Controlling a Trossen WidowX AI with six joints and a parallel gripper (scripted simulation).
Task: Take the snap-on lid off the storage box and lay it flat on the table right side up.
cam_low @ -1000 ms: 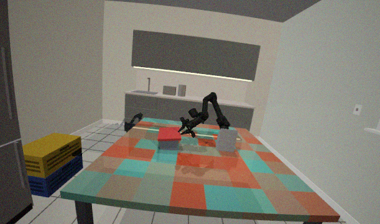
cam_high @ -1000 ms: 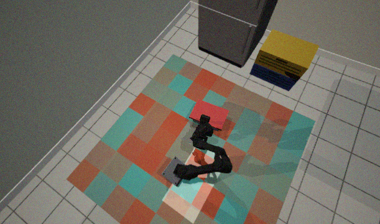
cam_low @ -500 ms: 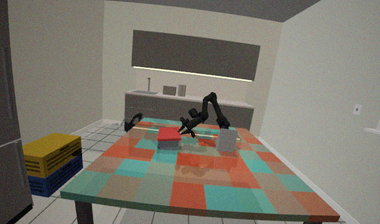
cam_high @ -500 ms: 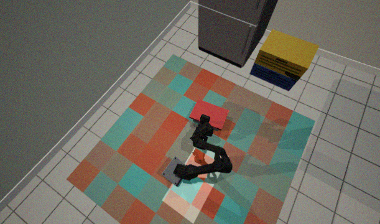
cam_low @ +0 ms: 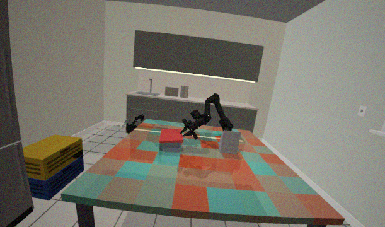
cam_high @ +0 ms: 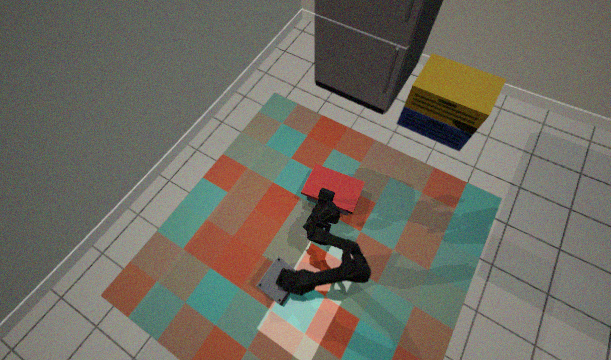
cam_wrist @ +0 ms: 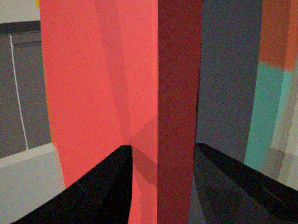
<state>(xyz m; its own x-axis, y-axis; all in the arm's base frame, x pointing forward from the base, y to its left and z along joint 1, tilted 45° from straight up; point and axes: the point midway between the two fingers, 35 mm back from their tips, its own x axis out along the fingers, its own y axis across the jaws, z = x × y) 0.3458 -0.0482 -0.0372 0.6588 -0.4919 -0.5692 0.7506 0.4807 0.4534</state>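
My gripper tip is 80 mm short of the lid. The rest, counted from my gripper tip: storage box (70 mm ahead, 50 mm below).
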